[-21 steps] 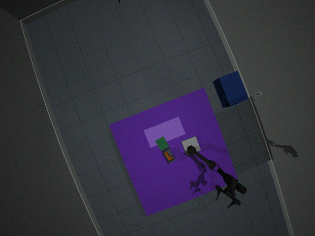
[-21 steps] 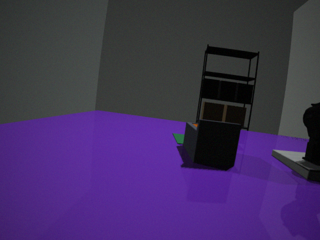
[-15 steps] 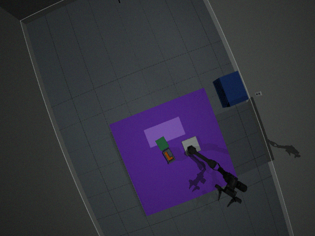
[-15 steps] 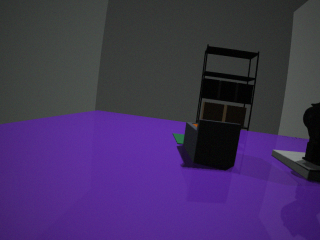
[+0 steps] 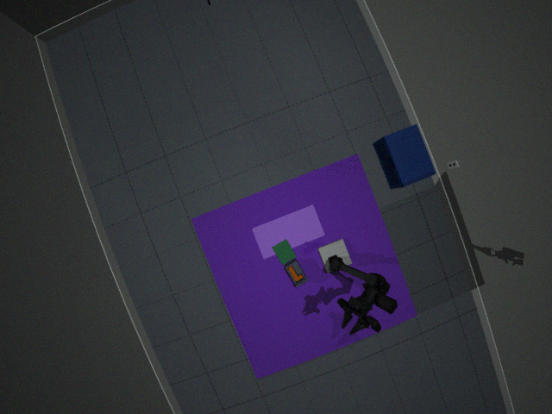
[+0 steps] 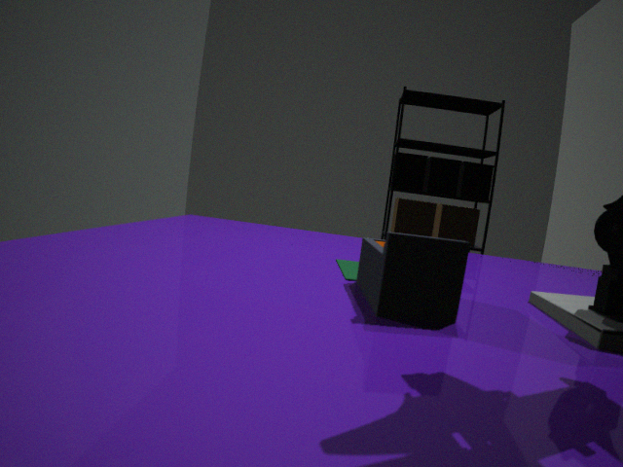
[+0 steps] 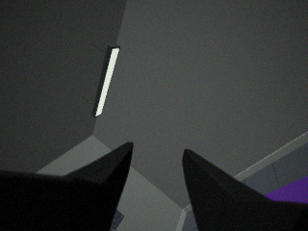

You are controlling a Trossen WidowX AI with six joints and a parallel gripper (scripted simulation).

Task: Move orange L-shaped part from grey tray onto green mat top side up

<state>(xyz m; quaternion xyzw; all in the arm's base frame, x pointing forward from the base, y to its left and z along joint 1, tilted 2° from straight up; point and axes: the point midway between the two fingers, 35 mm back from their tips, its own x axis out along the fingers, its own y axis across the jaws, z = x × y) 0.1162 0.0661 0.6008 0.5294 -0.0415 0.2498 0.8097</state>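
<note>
Right now the orange L-shaped part is 120 mm ahead of my gripper tip, 90 mm to the right of it and 580 mm below it. The rest, counted from my gripper tip: green mat (140 mm ahead, 250 mm to the right, 650 mm below).
</note>
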